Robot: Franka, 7 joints.
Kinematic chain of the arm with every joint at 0, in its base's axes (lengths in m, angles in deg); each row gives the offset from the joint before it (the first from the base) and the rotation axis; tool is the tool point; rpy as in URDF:
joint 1: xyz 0 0 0.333 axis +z
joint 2: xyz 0 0 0 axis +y
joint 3: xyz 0 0 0.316 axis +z
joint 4: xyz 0.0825 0 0 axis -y
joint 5: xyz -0.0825 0 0.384 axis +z
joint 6: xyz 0 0 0 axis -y
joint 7: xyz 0.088 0 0 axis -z
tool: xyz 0 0 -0.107 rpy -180 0 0
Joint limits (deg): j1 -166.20..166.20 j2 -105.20..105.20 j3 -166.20..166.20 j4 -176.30..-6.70 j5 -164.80..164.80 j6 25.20..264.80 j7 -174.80..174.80
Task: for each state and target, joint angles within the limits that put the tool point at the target. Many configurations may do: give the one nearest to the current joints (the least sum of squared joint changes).
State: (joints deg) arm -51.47 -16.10 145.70 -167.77 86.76 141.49 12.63
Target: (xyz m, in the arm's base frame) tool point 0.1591 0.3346 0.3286
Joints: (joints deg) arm -77.35 28.95 140.33 -159.81 87.13 146.51 12.63
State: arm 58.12 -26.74 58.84 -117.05 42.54 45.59 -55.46
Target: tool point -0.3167 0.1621 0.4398
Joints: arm 66.72 -29.60 64.30 -127.72 40.30 39.16 -55.46
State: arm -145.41 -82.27 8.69 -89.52 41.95 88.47 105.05
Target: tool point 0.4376 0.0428 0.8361
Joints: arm -146.00 -91.33 14.37 -83.21 43.74 88.45 105.05
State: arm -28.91 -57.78 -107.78 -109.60 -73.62 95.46 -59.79
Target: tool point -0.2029 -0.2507 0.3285
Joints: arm -47.40 -65.09 -69.16 -147.60 -47.99 66.97 -59.79
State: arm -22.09 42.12 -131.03 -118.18 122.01 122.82 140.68
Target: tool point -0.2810 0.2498 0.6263
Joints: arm -59.79 44.21 -166.20 -141.33 122.06 138.66 140.68
